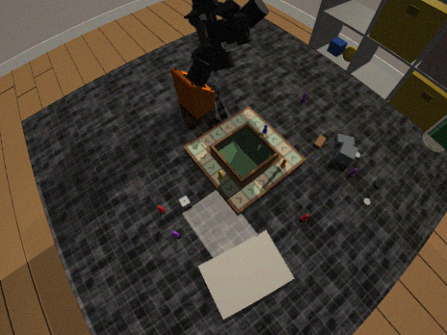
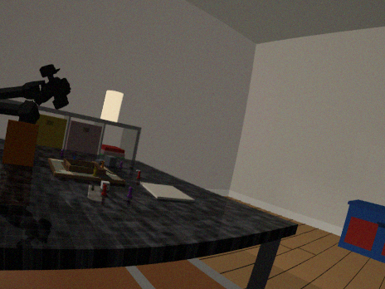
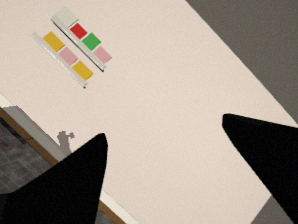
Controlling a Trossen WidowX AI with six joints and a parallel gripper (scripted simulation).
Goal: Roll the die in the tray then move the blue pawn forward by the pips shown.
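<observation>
Right now the die is 180 mm ahead of my gripper tip, 210 mm to the right of it and 340 mm below it. The rest, counted from my gripper tip: blue pawn: 150 mm ahead, 150 mm to the left, 320 mm below; green tray: 170 mm ahead, 30 mm to the left, 340 mm below; yellow pawn: 190 mm ahead, 80 mm to the right, 320 mm below.
</observation>
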